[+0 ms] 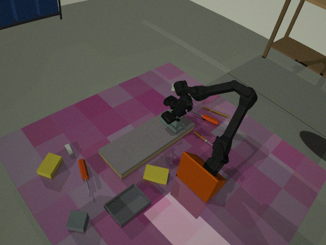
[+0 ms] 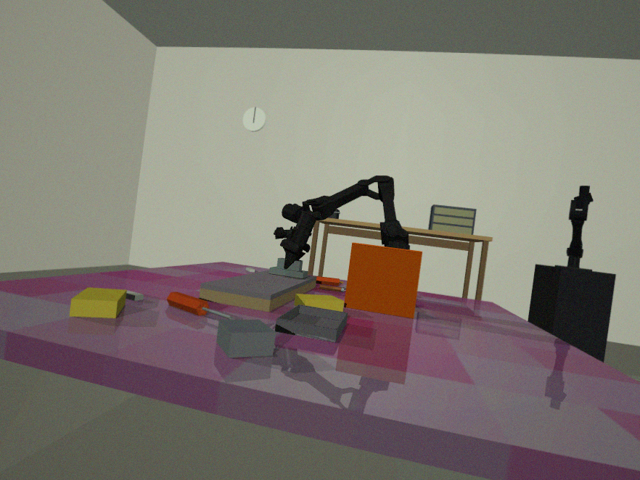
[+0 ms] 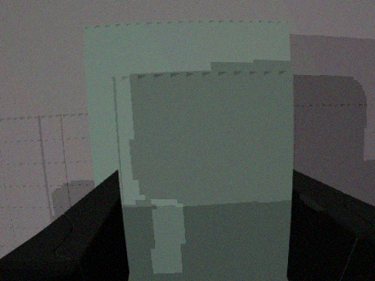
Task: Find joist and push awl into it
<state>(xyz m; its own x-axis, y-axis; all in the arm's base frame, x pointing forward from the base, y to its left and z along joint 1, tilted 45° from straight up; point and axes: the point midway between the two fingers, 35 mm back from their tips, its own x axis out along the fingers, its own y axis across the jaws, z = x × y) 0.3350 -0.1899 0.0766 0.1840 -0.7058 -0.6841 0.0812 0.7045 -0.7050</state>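
The indicator light is 40 mm behind my gripper tip and 30 mm above it. From my gripper tip the other things lie so: thin stick (320 mm to the right, 110 mm behind, 60 mm below); awl (190 mm behind, 70 mm to the right, 60 mm below); stud finder (20 mm behind, 20 mm above).
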